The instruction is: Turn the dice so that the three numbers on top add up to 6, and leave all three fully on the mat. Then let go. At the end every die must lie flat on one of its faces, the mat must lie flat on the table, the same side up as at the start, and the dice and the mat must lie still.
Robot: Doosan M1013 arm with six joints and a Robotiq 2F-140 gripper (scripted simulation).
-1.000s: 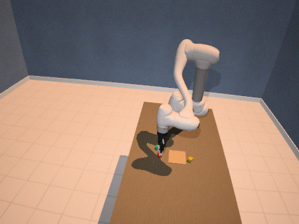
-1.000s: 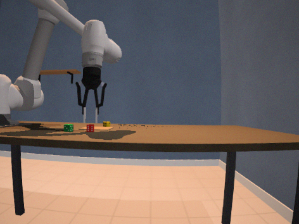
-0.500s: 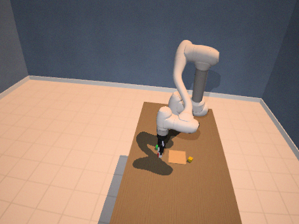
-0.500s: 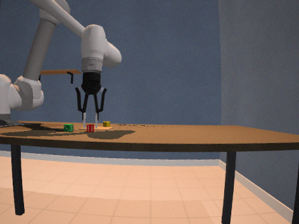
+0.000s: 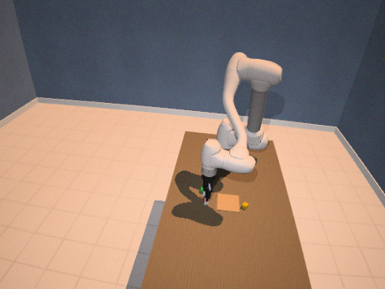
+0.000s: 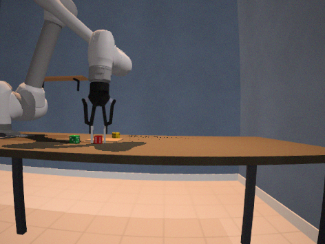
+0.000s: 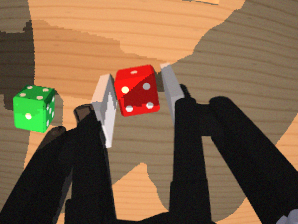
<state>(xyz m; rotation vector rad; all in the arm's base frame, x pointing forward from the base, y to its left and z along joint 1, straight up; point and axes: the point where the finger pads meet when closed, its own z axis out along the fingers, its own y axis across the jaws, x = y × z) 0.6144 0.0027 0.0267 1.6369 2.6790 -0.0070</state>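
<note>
My hand is 2 cm above the red die. From my hand the other things lie so: yellow die 4 cm behind, 25 cm to the left, 2 cm below; tan mat 4 cm behind, 14 cm to the left, 3 cm below; green die 8 cm behind, 4 cm to the right, 2 cm below.
</note>
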